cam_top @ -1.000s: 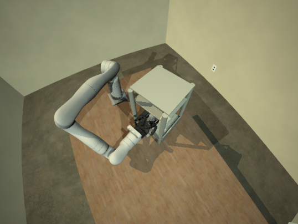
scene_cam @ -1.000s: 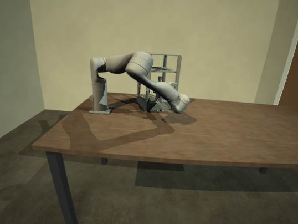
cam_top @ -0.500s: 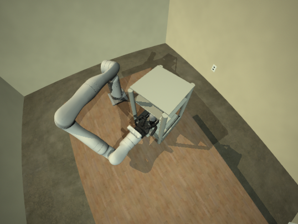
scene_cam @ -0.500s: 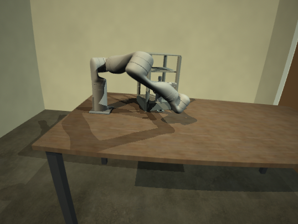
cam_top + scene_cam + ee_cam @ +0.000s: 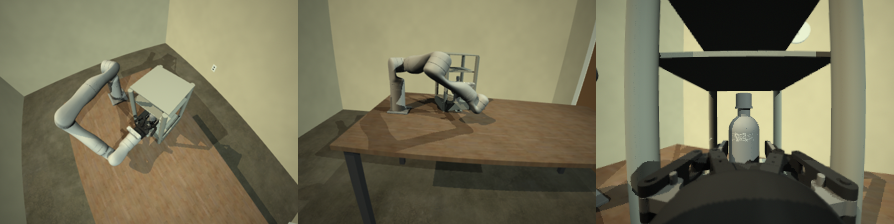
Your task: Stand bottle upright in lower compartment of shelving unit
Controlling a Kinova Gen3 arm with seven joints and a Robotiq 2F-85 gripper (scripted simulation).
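Now: hand 20 mm below the grey bottle. Also, from my hand: shelving unit (10 mm behind, 60 mm to the left, 40 mm above).
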